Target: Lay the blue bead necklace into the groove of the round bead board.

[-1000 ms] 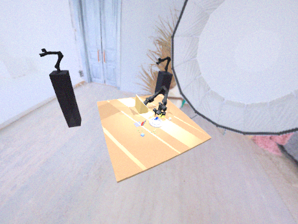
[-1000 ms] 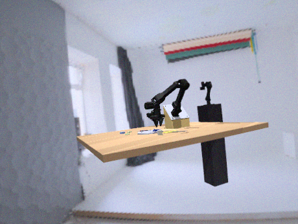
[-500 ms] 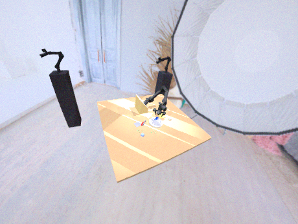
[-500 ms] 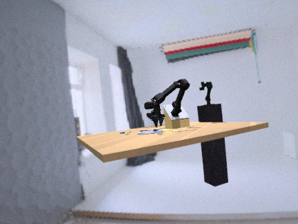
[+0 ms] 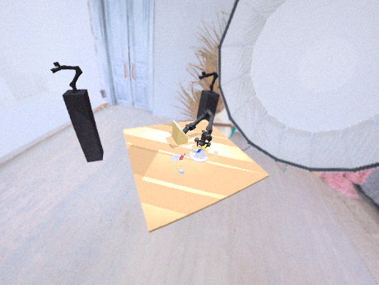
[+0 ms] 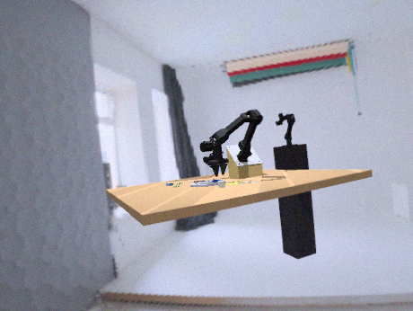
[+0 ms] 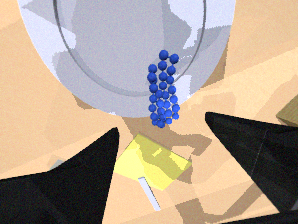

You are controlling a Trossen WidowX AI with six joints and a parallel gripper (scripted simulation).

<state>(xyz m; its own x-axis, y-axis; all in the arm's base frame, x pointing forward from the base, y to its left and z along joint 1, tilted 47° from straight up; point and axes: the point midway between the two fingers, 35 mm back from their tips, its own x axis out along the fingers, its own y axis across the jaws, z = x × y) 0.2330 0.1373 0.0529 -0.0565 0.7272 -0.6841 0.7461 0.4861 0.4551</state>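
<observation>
Right now my gripper tip is 7 cm short of the round bead board, 6 cm to the left of it and 4 cm above it. Also, from my gripper tip: yellow flat piece (10 cm to the left, 6 cm behind, 5 cm below); grey-white stick (17 cm to the left, 10 cm behind, 5 cm below); white cylinder (17 cm to the left, 7 cm ahead, 3 cm below).
</observation>
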